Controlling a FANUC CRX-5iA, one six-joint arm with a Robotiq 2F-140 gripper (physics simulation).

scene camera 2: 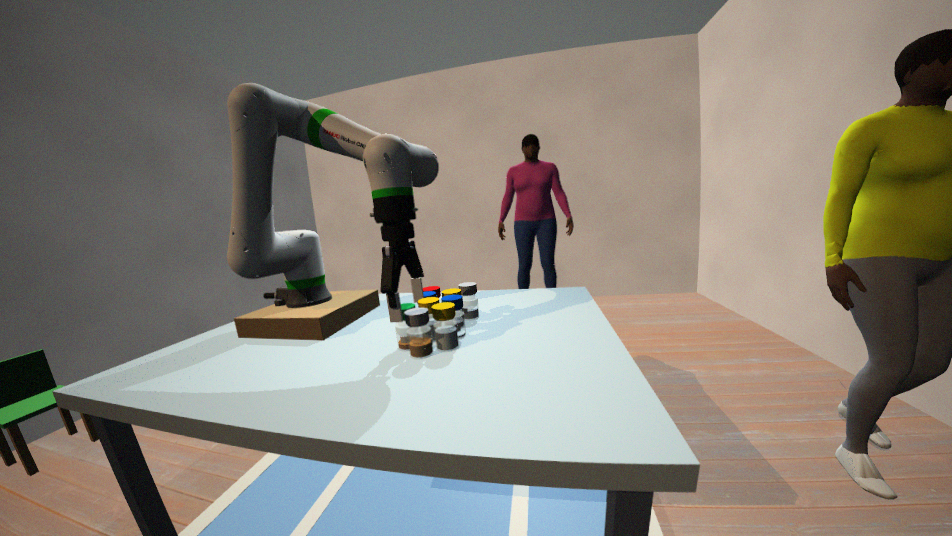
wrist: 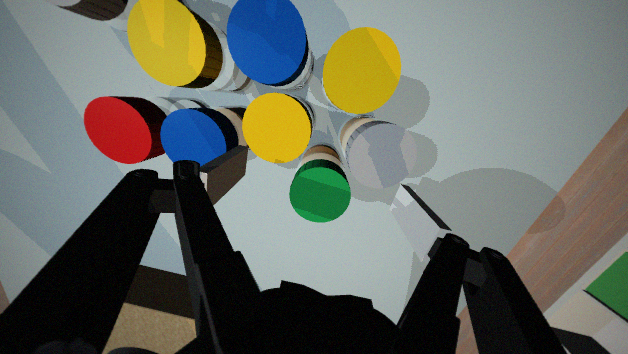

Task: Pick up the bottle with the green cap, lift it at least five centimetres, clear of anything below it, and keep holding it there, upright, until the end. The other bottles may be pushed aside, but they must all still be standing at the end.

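Places are measured from the arm's base along level axes (x left, y ahead, z down), in metres.
Where they show: gripper, fingertip midpoint: (scene camera 2: pixel 409 310) (wrist: pixel 322 179); arm's base at its link origin: (scene camera 2: pixel 309 301).
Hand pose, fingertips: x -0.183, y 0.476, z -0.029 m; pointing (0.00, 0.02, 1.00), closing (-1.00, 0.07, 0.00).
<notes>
Things, the pixels of their top centre, and the offset from my fingertips. Level surfaces: height alone.
- green-capped bottle at its top centre: (wrist: pixel 320 196) (scene camera 2: pixel 403 306) dx -0.002, dy -0.011, dz -0.012 m
- grey-capped bottle at its top centre: (wrist: pixel 382 157) (scene camera 2: pixel 416 311) dx -0.038, dy +0.038, dz -0.012 m
- blue-capped bottle at its top centre: (wrist: pixel 193 143) (scene camera 2: pixel 426 293) dx +0.111, dy +0.001, dz -0.012 m
- yellow-capped bottle at its top centre: (wrist: pixel 276 130) (scene camera 2: pixel 428 300) dx +0.049, dy +0.032, dz -0.012 m
- red cap at its top centre: (wrist: pixel 118 132) (scene camera 2: pixel 430 288) dx +0.172, dy -0.009, dz -0.012 m
- larger blue cap at its top centre: (wrist: pixel 266 39) (scene camera 2: pixel 451 297) dx +0.069, dy +0.089, dz -0.012 m
- table at its surface level: dz +0.092 m
The green-capped bottle (scene camera 2: pixel 407 306) (wrist: pixel 320 194) stands upright at the near edge of the bottle group in the wrist view. In the scene view it is partly hidden behind a grey-capped bottle (scene camera 2: pixel 417 318) (wrist: pixel 382 152) and a fingertip. My gripper (scene camera 2: pixel 406 299) (wrist: pixel 322 179) points down and is open and empty. In the wrist view the green cap lies between the two wide-apart fingers. A blue-capped bottle (wrist: pixel 194 136) is close to the left finger, and the grey-capped bottle is near the right one. A yellow-capped bottle (scene camera 2: pixel 428 302) (wrist: pixel 276 127) stands just behind the green one.
Beyond stand bottles with a red cap (scene camera 2: pixel 431 289) (wrist: pixel 117 130), a larger blue cap (scene camera 2: pixel 452 300) (wrist: pixel 266 40) and yellow caps (scene camera 2: pixel 443 309) (wrist: pixel 362 70), on the table (scene camera 2: pixel 532 399). The robot base sits on a wooden block (scene camera 2: pixel 279 328). Two people stand beyond and beside the table.
</notes>
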